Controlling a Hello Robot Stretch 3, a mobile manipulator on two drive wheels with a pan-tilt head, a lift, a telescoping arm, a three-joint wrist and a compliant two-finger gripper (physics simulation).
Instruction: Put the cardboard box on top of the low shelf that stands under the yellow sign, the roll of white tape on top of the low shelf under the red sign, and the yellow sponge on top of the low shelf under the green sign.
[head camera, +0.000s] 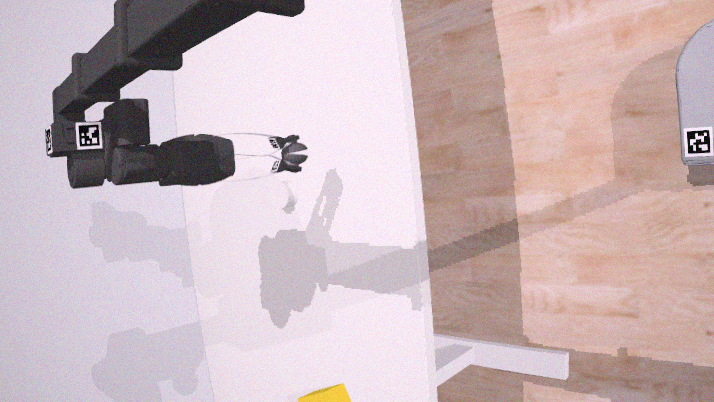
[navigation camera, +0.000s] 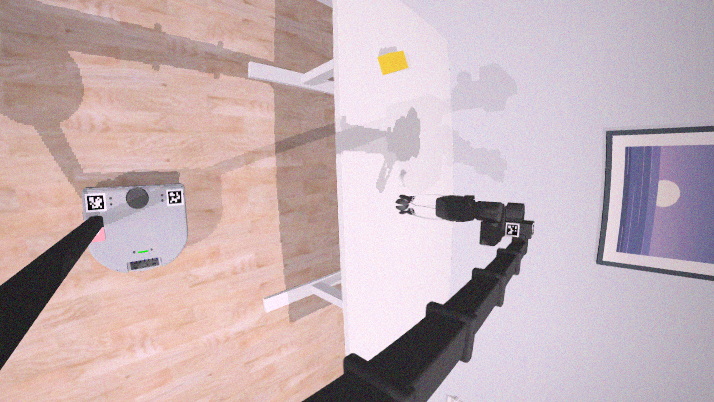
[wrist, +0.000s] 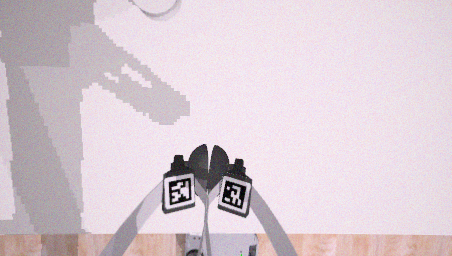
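Where they show: gripper, fingertip midpoint: (head camera: 304, 153) (navigation camera: 396, 203); robot's base, origin of the base link: (navigation camera: 137, 197).
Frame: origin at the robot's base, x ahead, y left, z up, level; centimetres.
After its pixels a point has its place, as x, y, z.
My gripper (head camera: 296, 152) @(-2.1, -61.0, 81.1) (navigation camera: 401, 204) @(-2.1, -61.0, 81.1) (wrist: 208, 162) @(-2.1, -61.0, 81.1) is over the white table (head camera: 360, 100) @(-9.9, -57.1, 72.1) (navigation camera: 370, 300) @(-35.3, -59.8, 72.1) (wrist: 350, 100). Its fingertips are drawn together, with a thin slit and nothing held between them. A round white thing, which looks like the roll of white tape (wrist: 157, 5), is cut off by the top edge of the wrist view, beyond the fingertips and apart from them. It barely stands out from the table. The yellow sponge (head camera: 327, 394) @(40.9, -66.6, 76.4) (navigation camera: 393, 62) @(43.6, -66.9, 76.6) lies on the table, farther along it from the gripper. The cardboard box, shelves and signs do not show.
My arm (head camera: 150, 40) @(-8.5, -32.8, 116.7) (navigation camera: 450, 320) @(-8.2, -22.2, 115.5) reaches across the table near the pale wall (navigation camera: 550, 325) @(-64.8, -133.8, 124.6). My base (head camera: 700, 95) @(-9.8, -12.0, 16.0) (navigation camera: 137, 235) @(-12.8, 1.2, 16.0) stands on the wooden floor, apart from the table. White table feet (head camera: 520, 357) (navigation camera: 285, 75) jut toward the base side. A framed picture (navigation camera: 604, 200) @(-2.6, -128.2, 138.8) hangs on the wall.
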